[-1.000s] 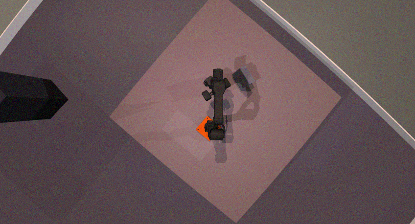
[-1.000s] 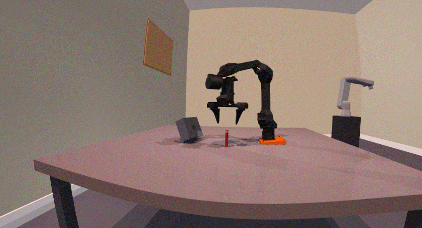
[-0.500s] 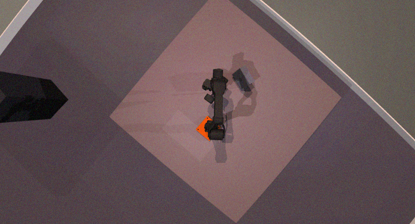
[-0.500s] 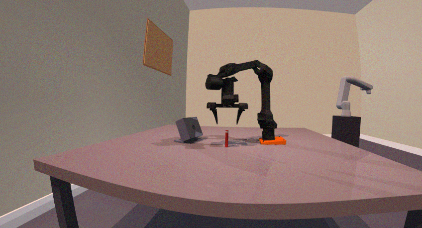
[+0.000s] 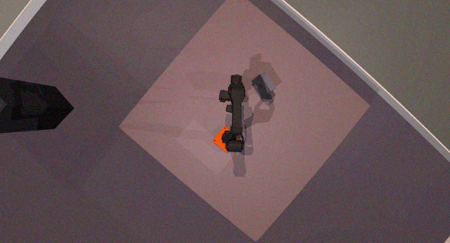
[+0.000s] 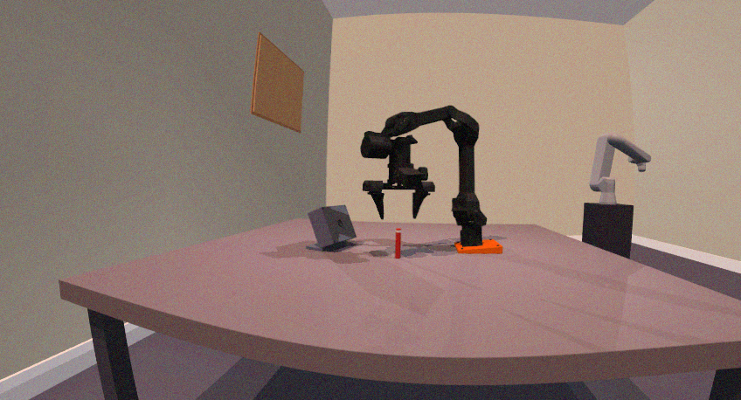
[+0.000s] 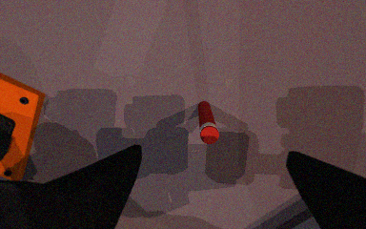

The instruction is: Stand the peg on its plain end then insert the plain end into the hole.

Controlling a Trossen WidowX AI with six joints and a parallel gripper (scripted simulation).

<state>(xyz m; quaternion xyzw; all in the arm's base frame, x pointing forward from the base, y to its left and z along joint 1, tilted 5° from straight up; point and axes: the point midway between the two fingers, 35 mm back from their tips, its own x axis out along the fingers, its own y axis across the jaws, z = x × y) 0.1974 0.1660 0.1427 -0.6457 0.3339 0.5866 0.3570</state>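
The red peg is 5 cm below my gripper tip. From my gripper tip the other things lie so: sloped panel: 21 cm ahead, 7 cm to the right, 4 cm below.
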